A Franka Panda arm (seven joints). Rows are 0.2 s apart.
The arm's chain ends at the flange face. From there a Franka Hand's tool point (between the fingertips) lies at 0.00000 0.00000 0.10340 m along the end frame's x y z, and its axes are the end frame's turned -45 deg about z.
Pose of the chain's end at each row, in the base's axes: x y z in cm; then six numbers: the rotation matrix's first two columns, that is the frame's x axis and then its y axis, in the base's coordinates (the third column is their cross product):
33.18 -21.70 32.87 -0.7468 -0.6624 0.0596 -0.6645 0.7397 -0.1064
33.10 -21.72 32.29 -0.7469 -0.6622 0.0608 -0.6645 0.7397 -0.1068
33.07 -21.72 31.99 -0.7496 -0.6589 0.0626 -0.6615 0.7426 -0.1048
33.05 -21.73 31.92 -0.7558 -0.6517 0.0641 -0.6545 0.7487 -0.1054
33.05 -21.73 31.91 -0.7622 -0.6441 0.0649 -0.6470 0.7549 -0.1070
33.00 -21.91 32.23 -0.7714 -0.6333 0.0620 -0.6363 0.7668 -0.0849
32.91 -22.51 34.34 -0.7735 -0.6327 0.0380 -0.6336 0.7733 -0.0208
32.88 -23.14 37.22 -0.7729 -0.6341 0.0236 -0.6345 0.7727 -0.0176
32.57 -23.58 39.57 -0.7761 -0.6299 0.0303 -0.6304 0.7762 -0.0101
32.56 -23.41 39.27 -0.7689 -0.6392 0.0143 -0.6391 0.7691 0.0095
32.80 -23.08 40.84 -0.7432 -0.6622 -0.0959 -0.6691 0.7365 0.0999
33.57 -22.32 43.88 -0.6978 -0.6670 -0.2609 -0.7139 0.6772 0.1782
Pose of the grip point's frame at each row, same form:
33.45 -22.93 22.61 -0.0582 -0.9914 0.1174 -0.9979 0.0547 -0.0331
33.37 -22.96 22.03 -0.0583 -0.9913 0.1185 -0.9980 0.0548 -0.0325
33.30 -22.96 21.73 -0.0623 -0.9910 0.1184 -0.9978 0.0592 -0.0298
33.26 -22.99 21.66 -0.0716 -0.9902 0.1199 -0.9972 0.0686 -0.0292
33.26 -23.01 21.65 -0.0815 -0.9892 0.1216 -0.9965 0.0783 -0.0298
33.06 -23.00 21.95 -0.0955 -0.9900 0.1039 -0.9954 0.0944 -0.0162
32.74 -22.93 24.01 -0.0989 -0.9942 0.0416 -0.9950 0.0994 0.0122
32.81 -23.44 26.88 -0.0979 -0.9948 0.0291 -0.9952 0.0980 0.0042
32.39 -23.86 29.24 -0.1030 -0.9943 0.0286 -0.9945 0.1034 0.0143
32.38 -23.43 28.93 -0.0918 -0.9958 0.0034 -0.9956 0.0919 0.0168
32.85 -21.65 30.60 -0.0524 -0.9890 -0.1385 -0.9986 0.0525 0.0028
34.17 -19.11 34.07 0.0114 -0.9505 -0.3105 -0.9982 0.0072 -0.0585

